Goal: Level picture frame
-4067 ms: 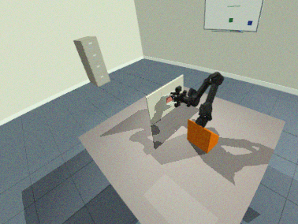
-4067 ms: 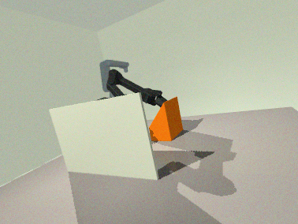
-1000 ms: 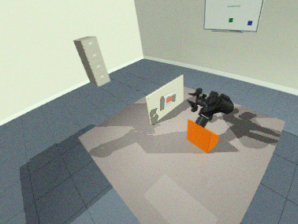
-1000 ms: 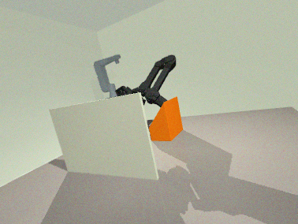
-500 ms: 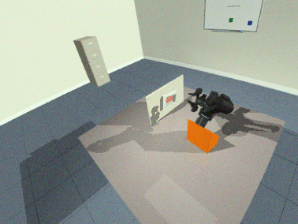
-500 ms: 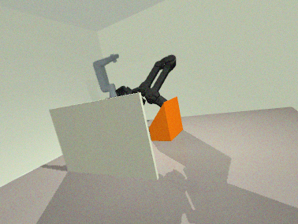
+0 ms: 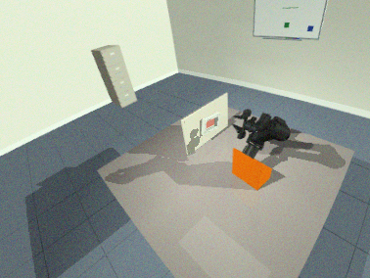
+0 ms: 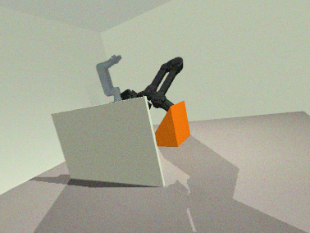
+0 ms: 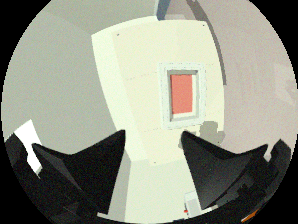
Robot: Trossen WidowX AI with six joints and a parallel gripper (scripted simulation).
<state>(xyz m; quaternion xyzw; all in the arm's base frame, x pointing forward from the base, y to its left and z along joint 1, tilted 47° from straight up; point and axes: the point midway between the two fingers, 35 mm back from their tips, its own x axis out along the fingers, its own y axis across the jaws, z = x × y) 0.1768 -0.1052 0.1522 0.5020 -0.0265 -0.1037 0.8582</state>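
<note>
My gripper tip is now 19 cm short of the picture frame and 9 cm above it.
</note>
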